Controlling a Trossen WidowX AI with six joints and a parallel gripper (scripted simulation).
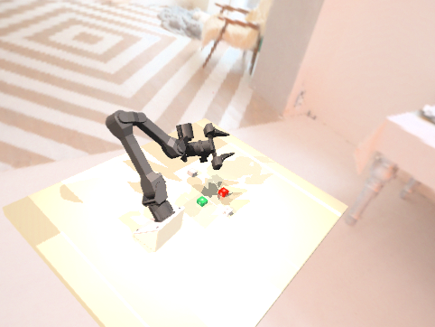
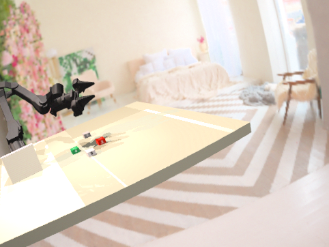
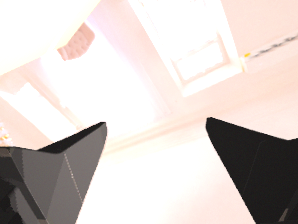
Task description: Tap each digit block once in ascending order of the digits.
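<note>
Now: gripper tip 120 mm past the white block, 140 mm to the left of it and 200 mm above it. From my gripper tip the other things lie so: red block: 50 mm behind, 60 mm to the right, 200 mm below; then green block: 170 mm behind, 40 mm to the right, 200 mm below.
</note>
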